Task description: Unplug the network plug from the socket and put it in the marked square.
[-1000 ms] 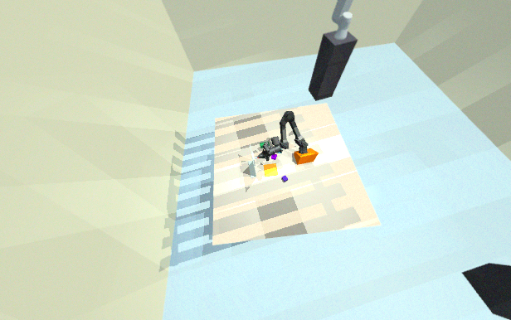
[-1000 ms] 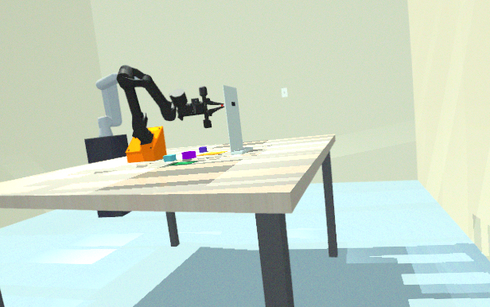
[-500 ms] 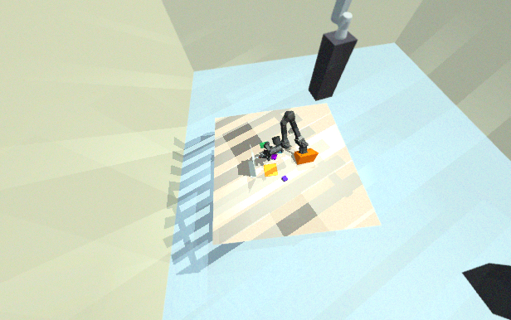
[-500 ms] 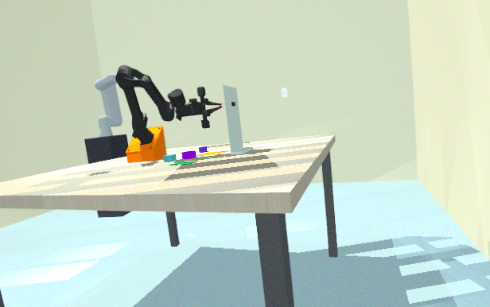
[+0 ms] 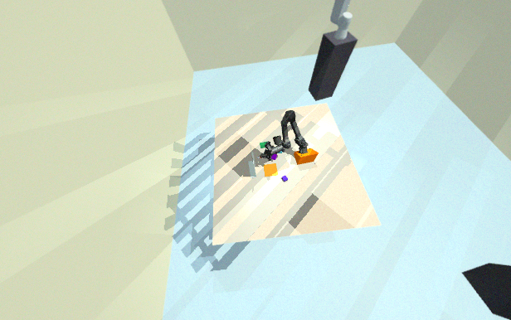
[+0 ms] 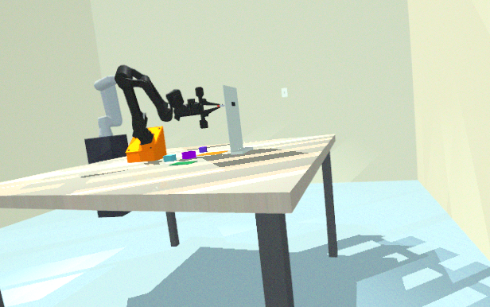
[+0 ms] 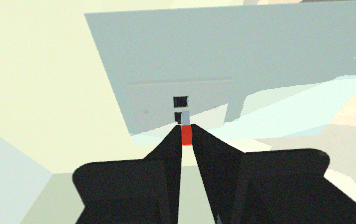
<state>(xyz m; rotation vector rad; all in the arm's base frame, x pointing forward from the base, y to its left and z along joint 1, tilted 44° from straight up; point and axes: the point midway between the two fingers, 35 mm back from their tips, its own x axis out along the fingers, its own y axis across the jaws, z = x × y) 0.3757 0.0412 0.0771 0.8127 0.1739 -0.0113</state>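
My gripper tip is 220 mm above the flat yellow square, 80 mm past it and 50 mm to the right of it. The rest, counted from my gripper tip: pale upright panel: 80 mm below, 60 mm ahead.
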